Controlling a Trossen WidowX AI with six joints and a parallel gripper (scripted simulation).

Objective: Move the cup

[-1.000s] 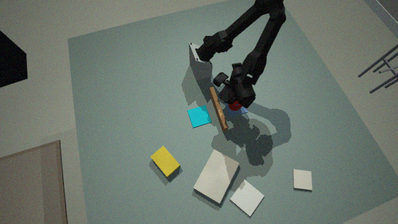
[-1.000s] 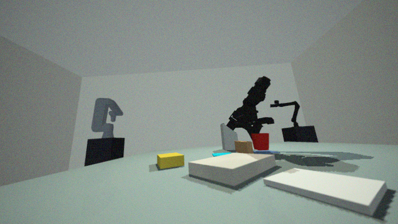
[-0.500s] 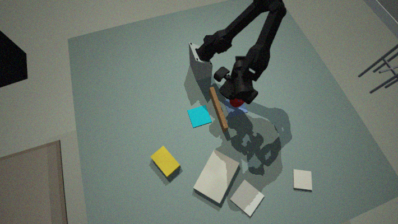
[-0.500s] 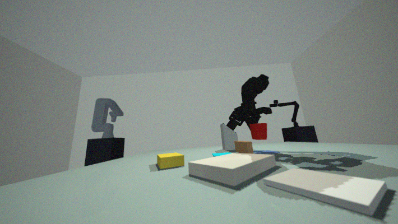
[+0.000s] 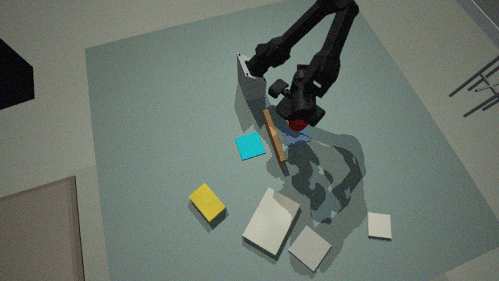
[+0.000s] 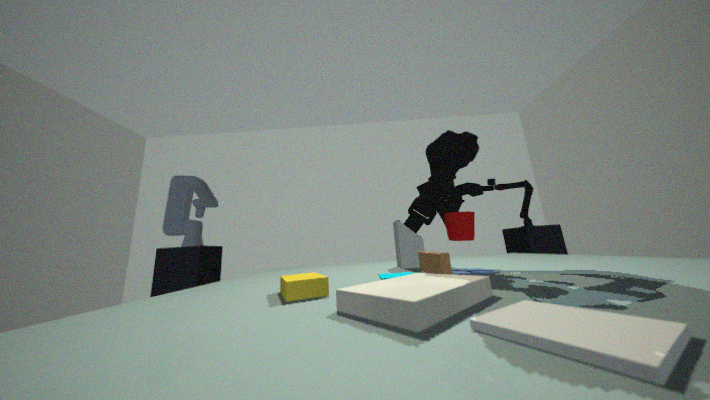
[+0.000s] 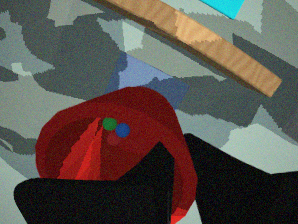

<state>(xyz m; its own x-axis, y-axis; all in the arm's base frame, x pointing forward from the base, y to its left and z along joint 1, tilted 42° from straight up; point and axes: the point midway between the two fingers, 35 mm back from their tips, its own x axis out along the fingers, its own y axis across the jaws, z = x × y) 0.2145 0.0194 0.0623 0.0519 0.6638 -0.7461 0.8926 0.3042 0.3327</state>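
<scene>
Now: gripper tip 4 cm short of the green marble, 2 cm to the right of it and 2 cm above it. From my gripper tip the other things lie so: blue marble 3 cm ahead, 2 cm to the left, 2 cm below; then tan wooden bar 10 cm below, 7 cm to the right, 2 cm ahead; then red cup 3 cm ahead, 1 cm to the left.
</scene>
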